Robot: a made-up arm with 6 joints. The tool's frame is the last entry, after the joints.
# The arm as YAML. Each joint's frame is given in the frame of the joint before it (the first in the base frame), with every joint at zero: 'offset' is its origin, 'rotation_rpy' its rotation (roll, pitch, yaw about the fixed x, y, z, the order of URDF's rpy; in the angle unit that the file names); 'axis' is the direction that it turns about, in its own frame. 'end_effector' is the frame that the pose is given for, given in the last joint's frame.
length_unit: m
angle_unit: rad
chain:
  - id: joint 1
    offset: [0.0, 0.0, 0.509]
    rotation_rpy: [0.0, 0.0, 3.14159]
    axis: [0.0, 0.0, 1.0]
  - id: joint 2
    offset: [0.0, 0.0, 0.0]
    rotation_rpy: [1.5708, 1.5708, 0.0]
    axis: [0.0, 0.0, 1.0]
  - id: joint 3
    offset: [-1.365, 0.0, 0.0]
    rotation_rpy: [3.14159, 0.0, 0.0]
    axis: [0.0, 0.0, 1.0]
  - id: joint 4
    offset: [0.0, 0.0, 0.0]
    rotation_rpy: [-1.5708, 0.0, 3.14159]
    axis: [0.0, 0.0, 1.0]
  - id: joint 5
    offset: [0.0, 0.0, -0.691]
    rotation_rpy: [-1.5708, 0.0, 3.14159]
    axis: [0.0, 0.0, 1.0]
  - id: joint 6
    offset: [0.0, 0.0, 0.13]
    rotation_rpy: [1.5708, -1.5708, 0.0]
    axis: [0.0, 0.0, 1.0]
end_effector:
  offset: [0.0, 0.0, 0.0]
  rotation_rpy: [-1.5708, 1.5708, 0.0]
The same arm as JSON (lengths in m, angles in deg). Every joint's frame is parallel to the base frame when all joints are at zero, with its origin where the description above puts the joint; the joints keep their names.
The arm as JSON. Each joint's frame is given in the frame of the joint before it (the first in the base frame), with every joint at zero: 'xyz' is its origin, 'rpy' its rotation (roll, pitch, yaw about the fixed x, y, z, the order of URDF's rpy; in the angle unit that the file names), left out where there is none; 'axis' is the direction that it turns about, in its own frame. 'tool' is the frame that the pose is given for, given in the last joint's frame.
{
  "units": {
    "length": "m",
    "angle": "deg"
  },
  "joints": [
    {
      "name": "joint 1",
      "type": "revolute",
      "origin": {
        "xyz": [
          0.0,
          0.0,
          0.509
        ]
      },
      "axis": "+z"
    },
    {
      "name": "joint 2",
      "type": "revolute",
      "origin": {
        "xyz": [
          0.0,
          0.0,
          0.0
        ]
      },
      "axis": "+y"
    },
    {
      "name": "joint 3",
      "type": "revolute",
      "origin": {
        "xyz": [
          0.0,
          0.0,
          1.365
        ]
      },
      "axis": "-y"
    },
    {
      "name": "joint 4",
      "type": "revolute",
      "origin": {
        "xyz": [
          0.0,
          0.0,
          0.0
        ]
      },
      "axis": "-x"
    },
    {
      "name": "joint 5",
      "type": "revolute",
      "origin": {
        "xyz": [
          0.691,
          0.0,
          0.0
        ]
      },
      "axis": "-y"
    },
    {
      "name": "joint 6",
      "type": "revolute",
      "origin": {
        "xyz": [
          0.0,
          -0.13,
          0.0
        ]
      },
      "axis": "-x"
    }
  ],
  "tool": {
    "origin": {
      "xyz": [
        0.0,
        0.0,
        0.0
      ],
      "rpy": [
        0.0,
        0.0,
        0.0
      ]
    }
  }
}

